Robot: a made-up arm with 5 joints.
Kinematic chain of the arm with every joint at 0, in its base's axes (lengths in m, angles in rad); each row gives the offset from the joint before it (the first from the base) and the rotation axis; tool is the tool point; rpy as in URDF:
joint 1: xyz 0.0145 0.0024 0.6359 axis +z
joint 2: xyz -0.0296 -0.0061 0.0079 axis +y
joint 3: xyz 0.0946 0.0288 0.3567 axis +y
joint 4: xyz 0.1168 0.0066 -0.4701 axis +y
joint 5: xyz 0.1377 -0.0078 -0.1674 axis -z
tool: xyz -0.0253 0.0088 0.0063 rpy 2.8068 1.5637 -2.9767
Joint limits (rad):
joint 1: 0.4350..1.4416
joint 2: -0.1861..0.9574
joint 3: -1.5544..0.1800
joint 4: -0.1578..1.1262
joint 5: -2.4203..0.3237
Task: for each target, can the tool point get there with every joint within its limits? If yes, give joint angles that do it. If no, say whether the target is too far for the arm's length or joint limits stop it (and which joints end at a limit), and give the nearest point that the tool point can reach.
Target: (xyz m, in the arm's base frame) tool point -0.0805 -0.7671 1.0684
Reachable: no: joint limits stop it (at a limit: joint 1, joint 2, joint 3, joint 4) | nearest point -0.0350 -0.2495 0.4856 | short by 0.781 m
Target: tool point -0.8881 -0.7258 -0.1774
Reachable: no: too far | nearest point -0.1811 -0.1554 0.3565 | short by 1.054 m
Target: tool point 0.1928 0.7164 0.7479
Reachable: yes | joints 1.3330 0.0517 -0.9967 0.4080 -2.0102
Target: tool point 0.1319 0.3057 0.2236
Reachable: yes | joints 1.2021 0.5466 -0.3566 0.1424 -1.2773
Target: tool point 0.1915 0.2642 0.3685
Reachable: yes | joints 0.9553 0.0212 -0.0535 0.0567 -0.9227
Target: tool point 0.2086 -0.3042 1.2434
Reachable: no: joint limits stop it (at a limit: joint 1, joint 2, joint 3, joint 4) | nearest point 0.5143 0.2289 1.3902 | short by 0.632 m
